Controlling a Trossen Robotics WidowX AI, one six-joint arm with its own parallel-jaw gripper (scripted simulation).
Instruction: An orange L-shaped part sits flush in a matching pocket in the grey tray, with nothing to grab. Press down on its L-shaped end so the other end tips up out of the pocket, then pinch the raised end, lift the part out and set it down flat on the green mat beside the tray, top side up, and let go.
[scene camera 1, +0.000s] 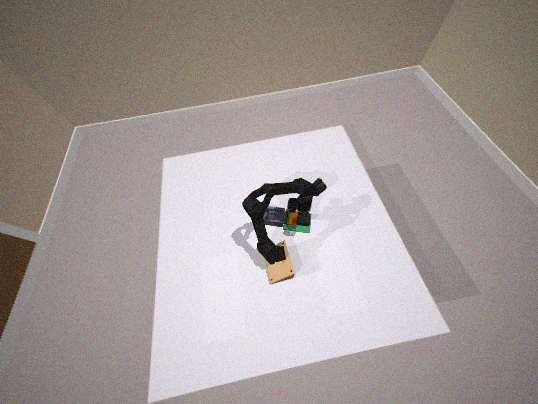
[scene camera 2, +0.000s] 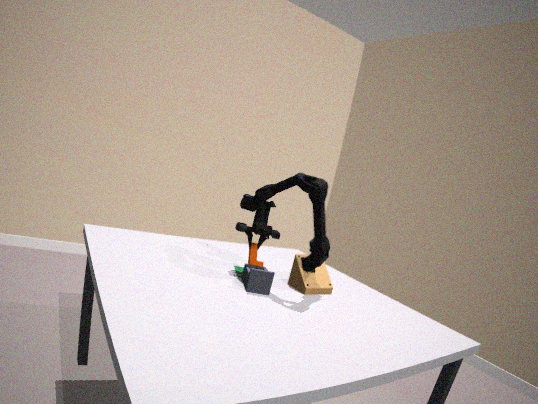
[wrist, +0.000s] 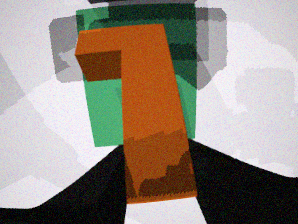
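Orange L-shaped part (wrist: 158, 166): held by my gripper (wrist: 154, 149).
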